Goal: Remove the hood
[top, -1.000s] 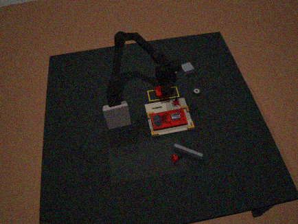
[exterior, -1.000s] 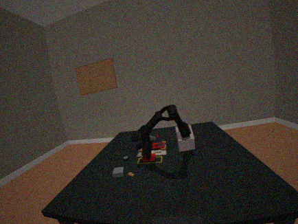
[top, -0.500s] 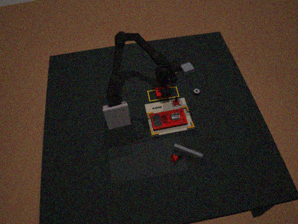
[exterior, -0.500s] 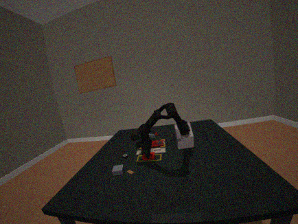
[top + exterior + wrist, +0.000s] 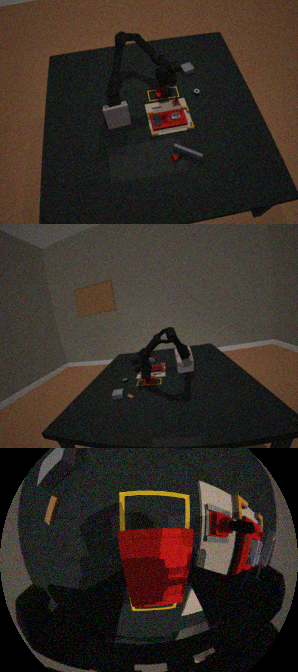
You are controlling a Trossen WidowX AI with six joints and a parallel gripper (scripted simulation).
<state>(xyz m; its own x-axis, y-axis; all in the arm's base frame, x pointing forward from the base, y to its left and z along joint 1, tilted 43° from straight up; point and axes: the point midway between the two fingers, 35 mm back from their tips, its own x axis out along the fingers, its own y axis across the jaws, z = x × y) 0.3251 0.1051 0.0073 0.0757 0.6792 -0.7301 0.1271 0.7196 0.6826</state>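
Now: gripper tip right at the red hood.
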